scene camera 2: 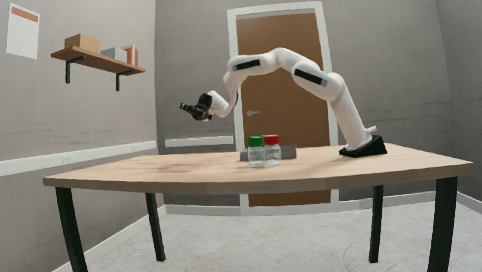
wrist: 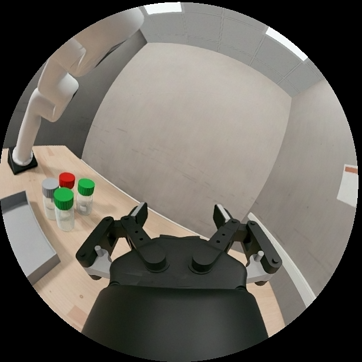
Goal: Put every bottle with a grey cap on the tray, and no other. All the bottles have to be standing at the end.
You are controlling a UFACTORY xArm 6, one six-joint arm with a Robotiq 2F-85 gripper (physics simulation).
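A bottle with a grey cap (wrist: pixel 50 189) stands on the table in the wrist view, close to a red-capped bottle (wrist: pixel 67 179) (scene camera 2: pixel 272 150) and two green-capped ones. One green-capped bottle (wrist: pixel 64 210) is nearest the tray, and the other green-capped bottle (wrist: pixel 86 196) stands farther from it. In the scene view a green-capped bottle (scene camera 2: pixel 256 152) stands in front; the grey cap does not show there. The grey tray (wrist: pixel 25 240) (scene camera 2: pixel 289 152) lies beside the bottles, with no bottle visible on it. My gripper (scene camera 2: pixel 183 107) (wrist: pixel 180 210) is open and empty, high above the table, away from the bottles.
The wooden table (scene camera 2: pixel 200 172) (wrist: pixel 115 240) carries the arm's black base (scene camera 2: pixel 364 148) (wrist: pixel 23 162) at one end. A wall shelf (scene camera 2: pixel 95 61) with boxes hangs at the left in the scene view. A brown door (scene camera 2: pixel 280 100) is behind the arm.
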